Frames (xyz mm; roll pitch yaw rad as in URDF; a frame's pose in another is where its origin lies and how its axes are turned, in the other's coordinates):
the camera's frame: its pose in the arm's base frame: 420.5 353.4 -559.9 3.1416 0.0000 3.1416
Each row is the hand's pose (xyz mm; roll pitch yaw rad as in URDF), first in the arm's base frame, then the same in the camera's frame.
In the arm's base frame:
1: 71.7 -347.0 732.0 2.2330 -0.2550 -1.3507
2: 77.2 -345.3 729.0 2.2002 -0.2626 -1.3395
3: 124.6 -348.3 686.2 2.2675 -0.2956 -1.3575
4: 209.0 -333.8 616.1 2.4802 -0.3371 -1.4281
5: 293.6 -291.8 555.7 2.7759 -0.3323 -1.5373
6: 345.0 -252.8 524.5 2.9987 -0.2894 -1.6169
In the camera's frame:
1: 348.8 -700.4 -1291.9 -0.9086 0.2550 -1.7909
2: 343.3 -698.7 -1288.9 -0.9414 0.2626 -1.8021
3: 295.9 -701.7 -1246.1 -0.8741 0.2956 -1.7841
4: 211.5 -687.2 -1176.0 -0.6614 0.3371 -1.7135
5: 126.9 -645.2 -1115.6 -0.3657 0.3323 -1.6043
6: 75.5 -606.2 -1084.4 -0.1429 0.2894 -1.5247

